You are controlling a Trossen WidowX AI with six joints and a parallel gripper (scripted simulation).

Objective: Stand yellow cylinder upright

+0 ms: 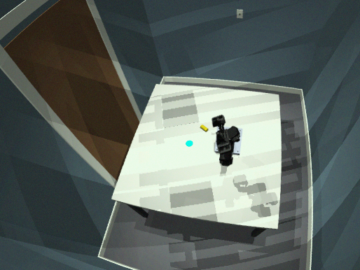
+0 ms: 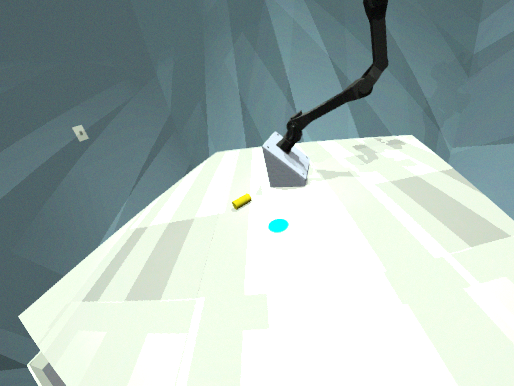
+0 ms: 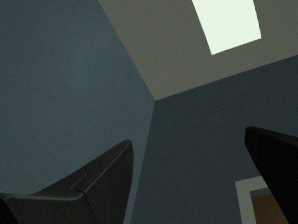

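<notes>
My gripper tip is 790 mm above the yellow cylinder, 530 mm to the left of it and 210 mm short of it. The rest, counted from my gripper tip: cyan circle 800 mm below, 360 mm to the right, 300 mm ahead.
</notes>
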